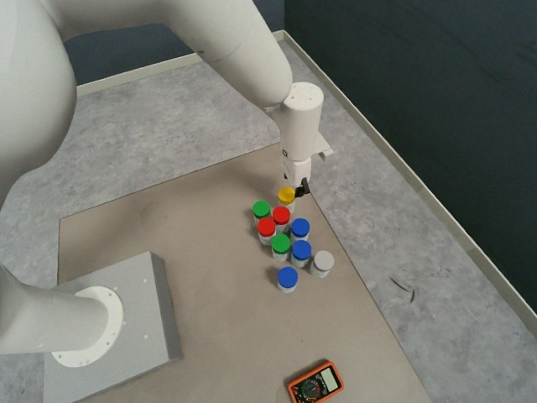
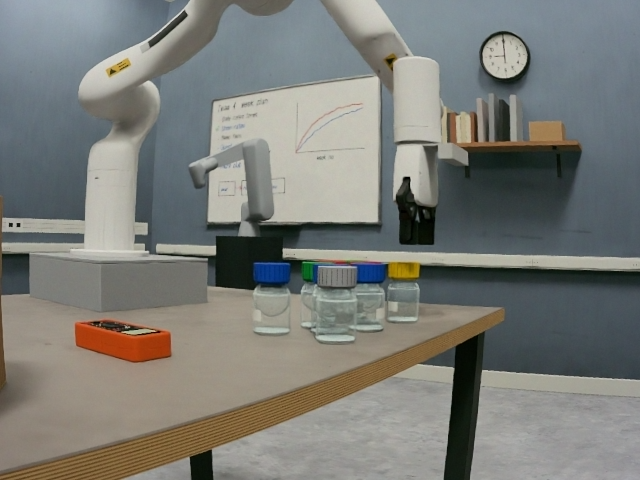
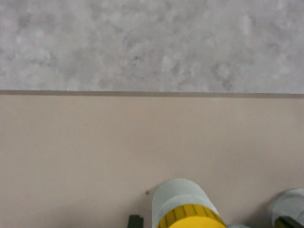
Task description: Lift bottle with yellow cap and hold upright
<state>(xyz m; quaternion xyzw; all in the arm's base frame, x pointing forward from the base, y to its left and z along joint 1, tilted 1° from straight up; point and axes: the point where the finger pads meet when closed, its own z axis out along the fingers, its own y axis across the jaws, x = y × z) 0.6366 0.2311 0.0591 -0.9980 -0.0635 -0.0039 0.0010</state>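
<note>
Right now my hand is 100 mm above the yellow-capped bottle and 20 mm past it. The rest, counted from my hand: grey-capped bottle 240 mm to the right, 100 mm below, 10 mm ahead; then orange multimeter 520 mm to the right, 130 mm below, 100 mm behind.
</note>
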